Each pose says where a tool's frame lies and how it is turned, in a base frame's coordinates. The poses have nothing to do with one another.
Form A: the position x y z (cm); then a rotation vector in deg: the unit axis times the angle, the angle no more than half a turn.
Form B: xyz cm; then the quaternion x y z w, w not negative. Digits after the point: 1 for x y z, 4 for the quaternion.
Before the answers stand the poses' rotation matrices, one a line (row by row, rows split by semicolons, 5 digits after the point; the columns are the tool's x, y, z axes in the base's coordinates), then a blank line. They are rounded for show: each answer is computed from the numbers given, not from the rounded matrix.
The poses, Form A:
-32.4 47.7 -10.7 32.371 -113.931 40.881
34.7 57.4 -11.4 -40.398 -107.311 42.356
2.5 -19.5 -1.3 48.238 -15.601 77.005
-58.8 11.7 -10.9 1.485 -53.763 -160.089
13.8 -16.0 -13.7 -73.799 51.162 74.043
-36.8 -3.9 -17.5 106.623 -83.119 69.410
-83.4 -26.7 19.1 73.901 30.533 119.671
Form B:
-0.47251 -0.63695 -0.60913; -0.10436 0.72672 -0.67896; 0.87513 -0.25724 -0.40985
-0.36592 0.15180 -0.91818; 0.73800 0.64840 -0.18692; 0.56697 -0.74601 -0.34930
0.24593 -0.92655 0.28466; 0.74269 -0.00858 -0.66958; 0.62284 0.37608 0.68603
-0.98108 0.17724 -0.07790; -0.18834 -0.78045 0.59618; 0.04487 0.59957 0.79906
0.13630 -0.97249 -0.18889; 0.16728 -0.16534 0.97195; -0.97644 -0.16407 0.14014
0.04405 -0.93710 0.34628; -0.50783 -0.31950 -0.80002; 0.86033 -0.14061 -0.48996
-0.33152 -0.29262 0.89692; 0.68656 -0.72688 0.01662; 0.64709 0.62130 0.44188

-32.4 47.7 -10.7 0.2295 -0.8076 0.2898 0.4594
34.7 57.4 -11.4 -0.2894 -0.7687 0.3034 0.4830
2.5 -19.5 -1.3 0.3770 -0.1219 0.6018 0.6934
-58.8 11.7 -10.9 0.0088 -0.3168 -0.9435 0.0969
13.8 -16.0 -13.7 -0.5389 0.3736 0.5406 0.5270
-36.8 -3.9 -17.5 0.6807 -0.5307 0.4431 0.2422
-83.4 -26.7 19.1 0.4882 0.2017 0.7906 0.3096

